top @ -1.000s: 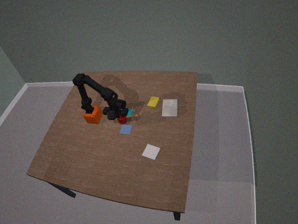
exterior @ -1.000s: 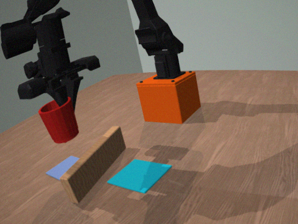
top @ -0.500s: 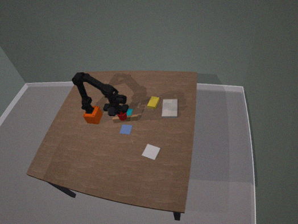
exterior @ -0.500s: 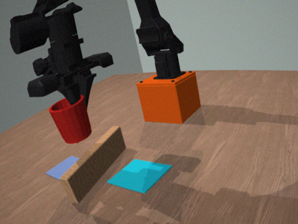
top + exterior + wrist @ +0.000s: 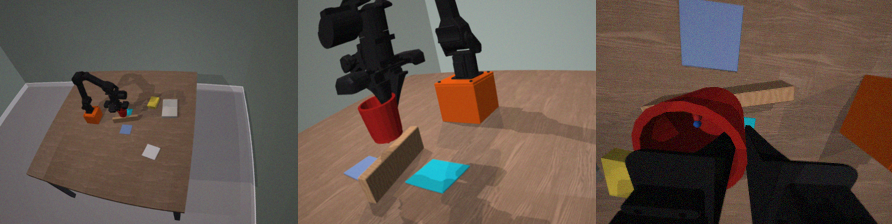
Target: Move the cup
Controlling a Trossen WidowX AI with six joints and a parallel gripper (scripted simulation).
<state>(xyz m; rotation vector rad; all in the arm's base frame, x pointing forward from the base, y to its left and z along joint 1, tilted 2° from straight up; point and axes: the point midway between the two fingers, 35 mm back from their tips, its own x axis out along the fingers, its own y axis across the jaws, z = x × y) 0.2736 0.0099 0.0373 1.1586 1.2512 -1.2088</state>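
The wooden wall lies 3 cm ahead of my gripper tip and 10 cm below it. The rest, counted from my gripper tip: yellow block 22 cm ahead, 21 cm to the left, 10 cm below; then red cup 3 cm ahead; then blue pad 6 cm ahead, 8 cm to the right, 12 cm below.
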